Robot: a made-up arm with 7 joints.
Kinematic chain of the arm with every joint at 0, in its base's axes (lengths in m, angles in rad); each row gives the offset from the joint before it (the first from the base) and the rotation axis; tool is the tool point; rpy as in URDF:
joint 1: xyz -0.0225 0.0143 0.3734 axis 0 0.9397 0.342
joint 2: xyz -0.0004 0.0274 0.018 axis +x
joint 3: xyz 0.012 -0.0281 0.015 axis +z
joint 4: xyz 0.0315 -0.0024 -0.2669 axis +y
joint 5: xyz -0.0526 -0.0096 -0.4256 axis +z
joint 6: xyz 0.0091 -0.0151 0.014 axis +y
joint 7: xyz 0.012 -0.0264 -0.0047 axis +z
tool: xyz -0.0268 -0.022 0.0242 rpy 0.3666 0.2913 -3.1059
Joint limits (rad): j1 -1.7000..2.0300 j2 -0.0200..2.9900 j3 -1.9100..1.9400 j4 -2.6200..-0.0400 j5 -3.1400..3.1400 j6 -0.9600..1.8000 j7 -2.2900..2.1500
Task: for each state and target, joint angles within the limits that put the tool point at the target. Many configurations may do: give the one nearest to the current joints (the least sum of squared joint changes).
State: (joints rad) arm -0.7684 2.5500 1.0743 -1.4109 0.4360 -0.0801 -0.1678
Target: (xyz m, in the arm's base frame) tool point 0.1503 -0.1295 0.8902
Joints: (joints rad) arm -0.2799 2.8863 0.9206 -1.3374 0.3977 -0.1530 -0.1705
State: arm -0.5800 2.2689 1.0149 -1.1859 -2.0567 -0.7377 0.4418
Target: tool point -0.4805 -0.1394 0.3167
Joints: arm -1.3911 2.8992 1.6998 -1.8124 -2.2082 -0.7703 0.3801
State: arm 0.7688 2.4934 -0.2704 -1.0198 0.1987 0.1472 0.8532
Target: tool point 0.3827 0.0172 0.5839
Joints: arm -0.0042 2.6318 0.5113 -1.8095 0.4580 0.1337 0.9378
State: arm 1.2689 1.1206 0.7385 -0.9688 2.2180 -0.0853 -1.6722
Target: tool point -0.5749 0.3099 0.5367
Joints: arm 1.9405 0.6692 0.8186 -0.5540 2.2289 -0.0551 -1.7078
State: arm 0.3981 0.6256 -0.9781 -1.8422 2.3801 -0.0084 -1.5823
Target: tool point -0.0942 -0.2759 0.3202
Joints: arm 0.4128 0.4106 -1.8784 -2.4596 2.3261 -0.0596 -1.5190
